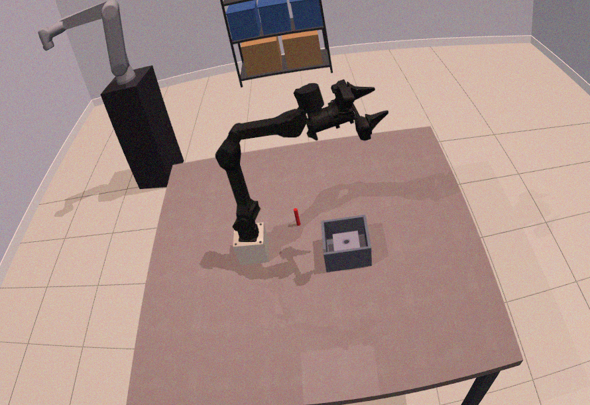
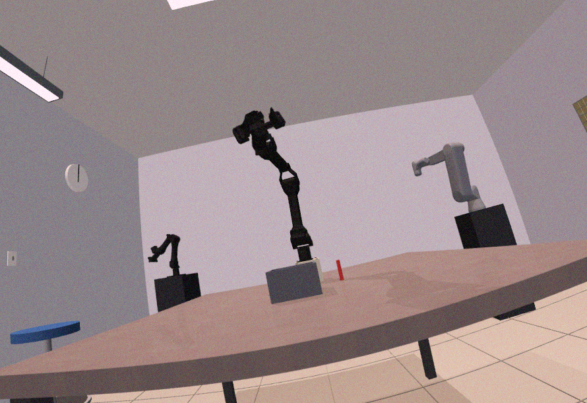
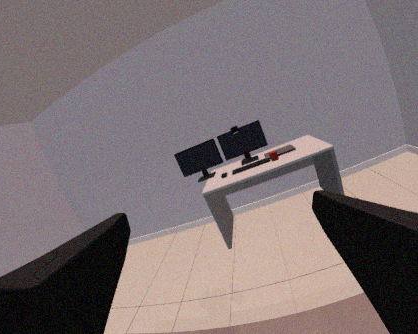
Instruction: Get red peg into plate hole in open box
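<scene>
My gripper tip is 33 cm past the red peg, 14 cm to the right of it and 56 cm above it. Also, from my gripper tip: grey box: 15 cm behind, 1 cm to the right, 58 cm below; then pale plate: 15 cm behind, 1 cm to the right, 56 cm below.
</scene>
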